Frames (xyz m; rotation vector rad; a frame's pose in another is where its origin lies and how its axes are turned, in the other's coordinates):
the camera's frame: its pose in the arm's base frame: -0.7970 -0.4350 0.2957 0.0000 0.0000 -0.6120
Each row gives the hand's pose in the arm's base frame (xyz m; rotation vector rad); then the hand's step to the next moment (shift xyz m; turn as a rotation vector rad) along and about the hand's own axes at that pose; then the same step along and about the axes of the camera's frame.
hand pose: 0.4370 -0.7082 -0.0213 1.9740 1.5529 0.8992
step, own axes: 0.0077 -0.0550 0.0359 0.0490 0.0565 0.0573
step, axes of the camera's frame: -0.0200 0.0133 -0.0616 0.0507 0.0786 0.0114
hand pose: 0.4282 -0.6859 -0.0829 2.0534 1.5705 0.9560
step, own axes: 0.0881 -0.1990 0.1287 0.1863 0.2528 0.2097
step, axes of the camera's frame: -0.1166 0.1093 -0.1959 0.2163 0.3005 0.0742
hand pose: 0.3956 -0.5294 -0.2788 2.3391 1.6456 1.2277
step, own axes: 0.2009 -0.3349 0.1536 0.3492 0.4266 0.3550
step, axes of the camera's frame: -0.3295 0.2210 -0.1368 0.3530 0.5334 0.1445
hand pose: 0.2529 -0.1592 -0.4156 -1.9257 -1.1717 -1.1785
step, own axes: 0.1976 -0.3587 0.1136 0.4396 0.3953 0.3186
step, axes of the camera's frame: -0.3789 0.1305 0.1415 0.3245 0.5355 0.2428
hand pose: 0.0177 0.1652 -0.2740 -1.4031 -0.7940 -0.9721
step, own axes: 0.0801 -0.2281 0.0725 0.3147 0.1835 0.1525
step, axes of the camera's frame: -0.1824 -0.0272 0.1724 0.1915 0.2719 0.2130
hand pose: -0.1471 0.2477 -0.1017 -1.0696 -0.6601 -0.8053
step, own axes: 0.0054 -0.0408 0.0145 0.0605 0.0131 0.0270
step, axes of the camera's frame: -0.0272 -0.0171 0.0295 0.0264 0.0354 0.0511
